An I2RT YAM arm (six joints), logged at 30 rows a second.
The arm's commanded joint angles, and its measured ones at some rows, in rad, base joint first. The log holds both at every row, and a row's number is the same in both.
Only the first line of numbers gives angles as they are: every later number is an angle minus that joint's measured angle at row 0.
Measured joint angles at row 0:
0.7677 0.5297 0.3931 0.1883 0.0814 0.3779
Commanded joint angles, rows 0 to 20:
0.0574 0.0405 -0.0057 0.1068 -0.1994 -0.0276
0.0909 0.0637 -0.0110 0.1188 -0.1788 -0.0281
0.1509 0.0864 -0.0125 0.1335 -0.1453 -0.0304
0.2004 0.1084 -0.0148 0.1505 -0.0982 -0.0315
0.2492 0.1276 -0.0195 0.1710 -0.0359 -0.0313
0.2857 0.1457 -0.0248 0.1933 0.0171 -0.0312
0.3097 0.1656 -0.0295 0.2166 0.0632 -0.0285
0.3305 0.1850 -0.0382 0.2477 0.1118 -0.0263
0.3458 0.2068 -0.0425 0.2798 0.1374 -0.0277
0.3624 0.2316 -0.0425 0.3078 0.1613 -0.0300
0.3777 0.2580 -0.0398 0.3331 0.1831 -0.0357
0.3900 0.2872 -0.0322 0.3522 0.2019 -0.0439
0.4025 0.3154 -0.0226 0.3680 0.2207 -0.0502
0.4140 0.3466 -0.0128 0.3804 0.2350 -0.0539
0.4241 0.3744 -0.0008 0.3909 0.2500 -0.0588
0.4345 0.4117 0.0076 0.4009 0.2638 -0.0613
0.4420 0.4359 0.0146 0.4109 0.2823 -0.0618
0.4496 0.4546 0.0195 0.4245 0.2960 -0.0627
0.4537 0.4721 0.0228 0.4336 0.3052 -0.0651
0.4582 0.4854 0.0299 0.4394 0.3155 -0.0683
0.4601 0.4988 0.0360 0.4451 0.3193 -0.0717
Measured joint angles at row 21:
0.4448 0.4650 -0.0210 0.3372 0.2301 -0.0412
